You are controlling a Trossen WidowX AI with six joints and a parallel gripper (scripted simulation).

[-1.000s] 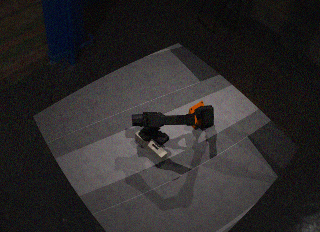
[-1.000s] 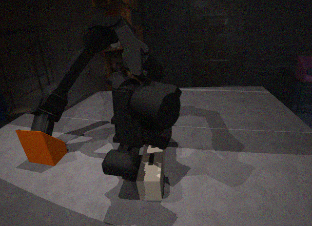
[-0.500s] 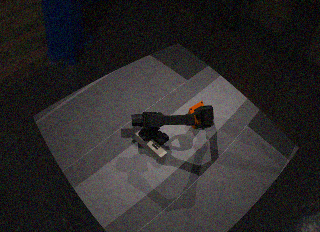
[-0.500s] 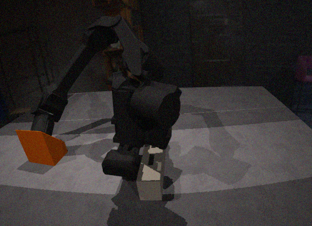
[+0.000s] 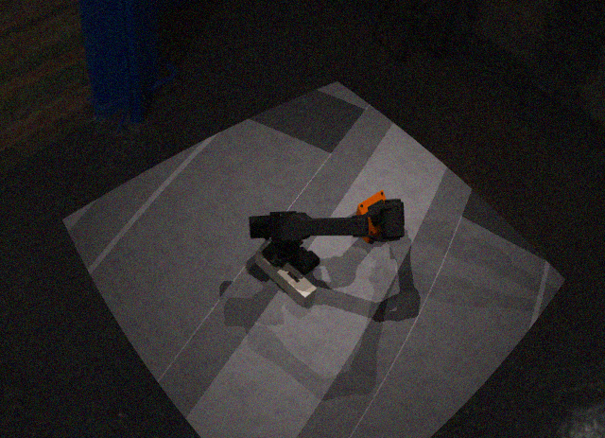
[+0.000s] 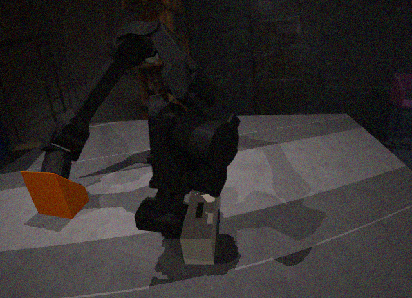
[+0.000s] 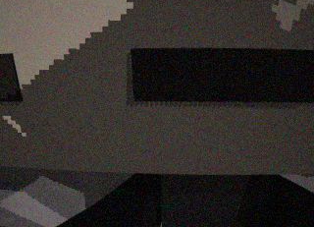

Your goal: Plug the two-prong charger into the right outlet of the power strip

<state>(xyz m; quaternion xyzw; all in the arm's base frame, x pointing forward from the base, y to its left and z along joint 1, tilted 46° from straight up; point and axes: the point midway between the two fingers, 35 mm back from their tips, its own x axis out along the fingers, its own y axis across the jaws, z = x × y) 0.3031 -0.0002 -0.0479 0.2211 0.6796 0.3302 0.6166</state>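
My gripper tip is now 2 cm short of the two-prong charger and 1 cm below it.
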